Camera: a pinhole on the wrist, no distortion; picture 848 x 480 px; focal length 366.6 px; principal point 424.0 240.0 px. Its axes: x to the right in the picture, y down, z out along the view. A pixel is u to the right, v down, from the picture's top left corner.
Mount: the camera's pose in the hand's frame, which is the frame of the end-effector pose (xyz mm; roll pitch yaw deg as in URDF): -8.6 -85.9 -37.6 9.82 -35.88 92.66
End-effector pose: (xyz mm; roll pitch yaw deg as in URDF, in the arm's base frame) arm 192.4 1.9 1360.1 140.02 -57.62 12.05
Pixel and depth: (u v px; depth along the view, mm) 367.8 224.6 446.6
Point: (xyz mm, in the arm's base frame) 602.4 215.6 1196.4
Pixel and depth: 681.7 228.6 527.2
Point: 733.3 -210.2 1168.2
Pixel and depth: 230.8 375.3 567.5
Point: 603.9 446.8 938.7
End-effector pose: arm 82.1 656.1 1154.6 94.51 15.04 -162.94
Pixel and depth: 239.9 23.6 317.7
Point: -69.7 680.0 729.2
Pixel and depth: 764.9 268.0 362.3
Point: -56.5 1084.0 1091.7
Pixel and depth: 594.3 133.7 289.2
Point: -69.9 870.4 977.6
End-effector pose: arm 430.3 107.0 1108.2 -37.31 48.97 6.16
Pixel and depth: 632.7 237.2 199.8
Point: 606.6 155.0 1228.1
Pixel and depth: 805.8 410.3 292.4
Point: 590.7 343.5 1395.6
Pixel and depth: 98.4 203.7 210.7
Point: 670.6 -139.4 1213.0
